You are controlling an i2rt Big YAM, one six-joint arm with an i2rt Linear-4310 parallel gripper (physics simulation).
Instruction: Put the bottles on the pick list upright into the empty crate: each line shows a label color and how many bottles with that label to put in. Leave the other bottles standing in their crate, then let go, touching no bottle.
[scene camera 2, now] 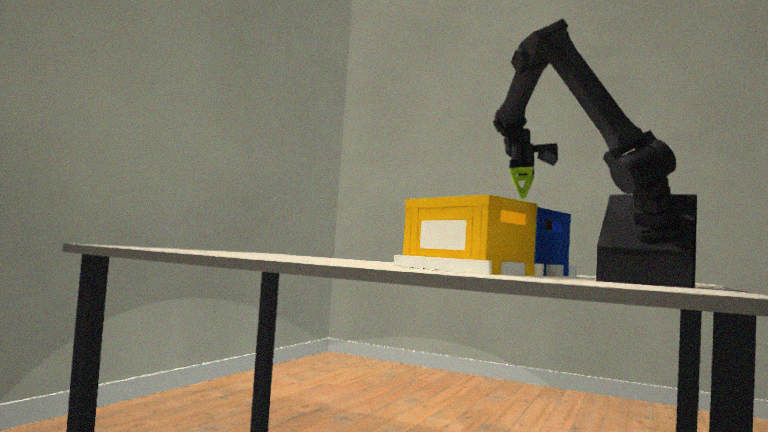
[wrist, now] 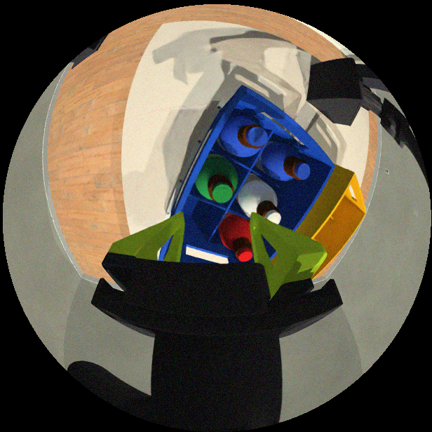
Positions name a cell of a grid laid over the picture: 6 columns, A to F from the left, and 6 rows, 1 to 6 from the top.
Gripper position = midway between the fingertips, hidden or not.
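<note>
My gripper (scene camera 2: E3) is visible, and the wrist view also has the gripper (wrist: D4). Present with it are a red bottle (wrist: D4) and a green bottle (wrist: D3).
</note>
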